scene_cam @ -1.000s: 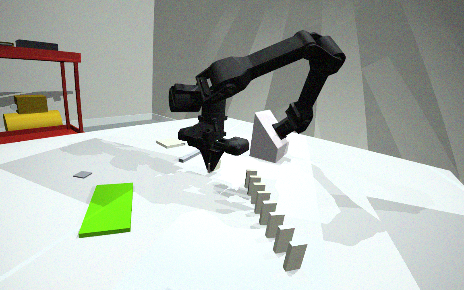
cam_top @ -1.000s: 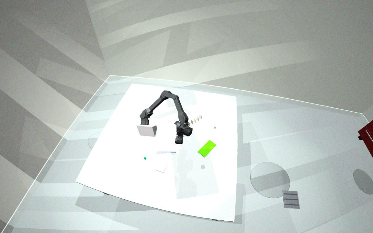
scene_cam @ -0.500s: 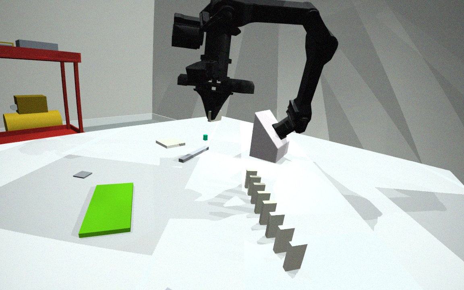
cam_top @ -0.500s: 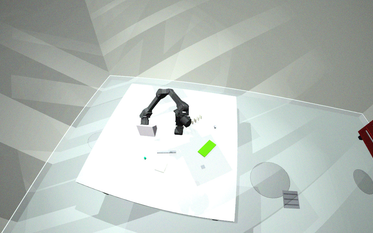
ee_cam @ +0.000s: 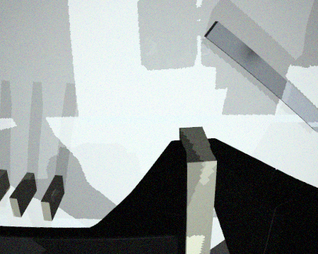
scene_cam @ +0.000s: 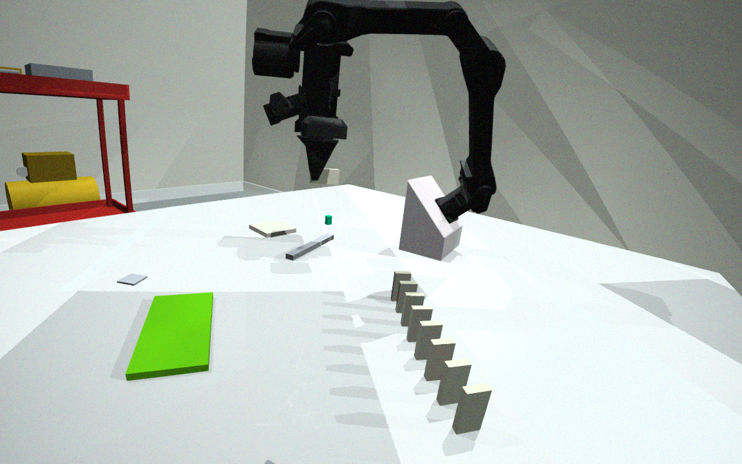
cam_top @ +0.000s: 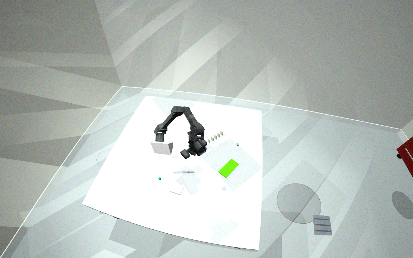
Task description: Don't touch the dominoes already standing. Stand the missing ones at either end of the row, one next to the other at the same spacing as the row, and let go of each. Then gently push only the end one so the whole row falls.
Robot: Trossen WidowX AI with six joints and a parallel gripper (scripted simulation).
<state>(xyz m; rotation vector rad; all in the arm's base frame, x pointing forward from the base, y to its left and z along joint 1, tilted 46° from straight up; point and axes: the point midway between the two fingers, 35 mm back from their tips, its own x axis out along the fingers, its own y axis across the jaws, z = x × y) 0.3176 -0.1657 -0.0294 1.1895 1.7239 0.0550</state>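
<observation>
My gripper tip is 16 cm above the grey bar, 8 cm past it and 6 cm to the left of it. From my gripper tip the other things lie so: green slab: 26 cm ahead, 16 cm below, 1 cm to the left; then small grey tile: 23 cm ahead, 16 cm to the right, 16 cm below; then flat cream tile: 20 cm to the right, 16 cm below, 10 cm behind.
</observation>
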